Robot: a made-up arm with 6 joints. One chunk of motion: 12 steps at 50 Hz.
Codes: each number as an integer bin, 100 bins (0 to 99) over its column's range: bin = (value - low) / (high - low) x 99, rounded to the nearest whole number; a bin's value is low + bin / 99 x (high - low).
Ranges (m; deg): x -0.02..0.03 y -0.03..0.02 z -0.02..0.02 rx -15..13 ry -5..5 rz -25..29
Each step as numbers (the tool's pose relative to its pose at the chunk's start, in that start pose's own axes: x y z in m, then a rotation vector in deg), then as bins.
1 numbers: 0.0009 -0.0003 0.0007 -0.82 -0.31 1.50
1 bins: 41 59 51 50 46 49
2 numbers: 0.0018 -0.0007 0.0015 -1.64 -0.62 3.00
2 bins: 43 58 53 47 43 51
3 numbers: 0.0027 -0.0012 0.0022 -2.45 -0.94 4.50
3 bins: 45 57 55 44 40 54
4 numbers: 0.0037 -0.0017 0.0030 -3.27 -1.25 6.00
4 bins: 47 56 57 41 37 57
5 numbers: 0.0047 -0.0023 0.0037 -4.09 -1.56 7.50
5 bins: 49 55 59 39 34 60
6 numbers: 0.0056 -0.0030 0.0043 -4.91 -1.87 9.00
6 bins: 51 53 60 36 31 62
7 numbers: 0.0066 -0.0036 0.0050 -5.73 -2.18 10.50
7 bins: 53 52 62 33 28 65
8 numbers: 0.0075 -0.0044 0.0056 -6.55 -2.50 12.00
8 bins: 54 51 63 30 25 68
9 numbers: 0.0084 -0.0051 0.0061 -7.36 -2.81 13.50
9 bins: 56 49 65 27 22 71
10 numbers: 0.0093 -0.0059 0.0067 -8.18 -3.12 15.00
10 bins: 58 48 66 24 19 73
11 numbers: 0.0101 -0.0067 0.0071 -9.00 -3.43 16.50
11 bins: 60 46 67 21 16 76
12 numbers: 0.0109 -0.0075 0.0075 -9.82 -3.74 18.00
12 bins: 61 45 68 18 12 79
